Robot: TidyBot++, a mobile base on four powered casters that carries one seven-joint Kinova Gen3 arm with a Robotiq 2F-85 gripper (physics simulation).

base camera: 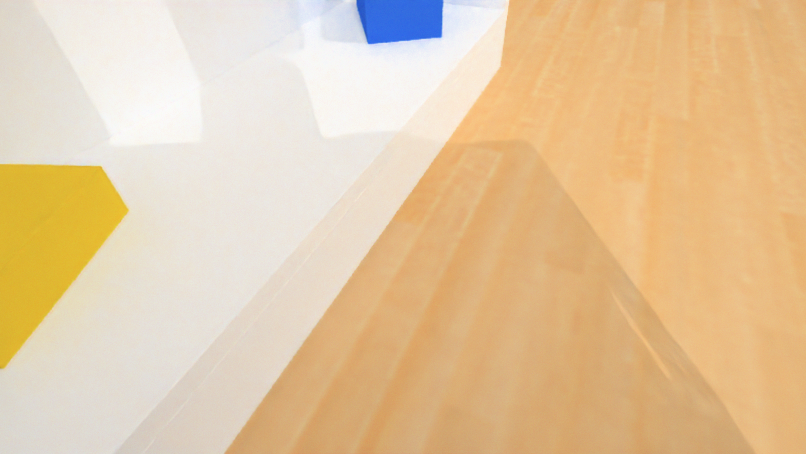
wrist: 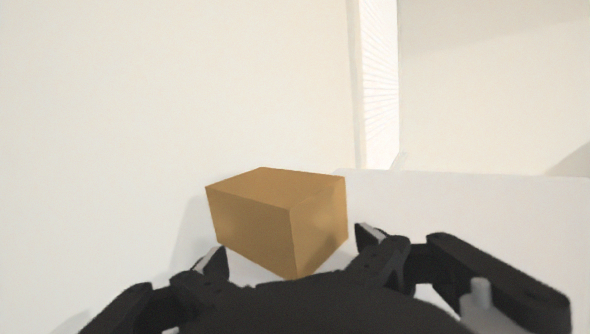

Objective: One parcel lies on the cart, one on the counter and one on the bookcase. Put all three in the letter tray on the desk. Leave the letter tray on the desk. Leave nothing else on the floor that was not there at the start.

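Frame: origin at the arm's base, x right, y ahead, z up, level; centimetres.
Where they show: gripper, fingertip midpoint: (wrist: pixel 292 248).
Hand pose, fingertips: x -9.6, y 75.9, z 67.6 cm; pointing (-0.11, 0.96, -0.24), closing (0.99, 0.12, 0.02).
Things, the pixels of their centre, and the offset from my fingertips. "spot": a spot on its surface instead. Level surfaces: height alone.
- brown box-shaped parcel, body centre: (wrist: pixel 275 212) dy +3.1, dx -1.3, dz +1.2 cm
- white top, surface height: dz -1.3 cm
- blue block, surface spot: (base camera: pixel 403 19) spot: dy -2.5, dx +12.9, dz -94.4 cm
- yellow block, surface spot: (base camera: pixel 50 225) spot: dy -42.1, dx -13.0, dz -93.1 cm
- white board, surface height: dz -97.2 cm
- wooden floor, surface height: dz -107.2 cm
A brown box-shaped parcel (wrist: pixel 260 215) stands on a white top (wrist: pixel 460 215) in the wrist view, close to the pale wall, with one upright corner turned toward the gripper. My gripper (wrist: pixel 292 248) is open, with nothing held. Its fingertips appear to the left and right of the parcel's lower part; whether they are level with it or still short of it is hard to tell. The palm hides what lies nearest below the parcel. The desk and the letter tray do not show in either view.
In the base camera view, a blue block (base camera: pixel 403 19) and a yellow block (base camera: pixel 50 225) rest on a white board (base camera: pixel 225 236) on the left. The wooden floor (base camera: pixel 705 140) lies on the right. In the wrist view, a bright window strip (wrist: pixel 380 90) is behind the top.
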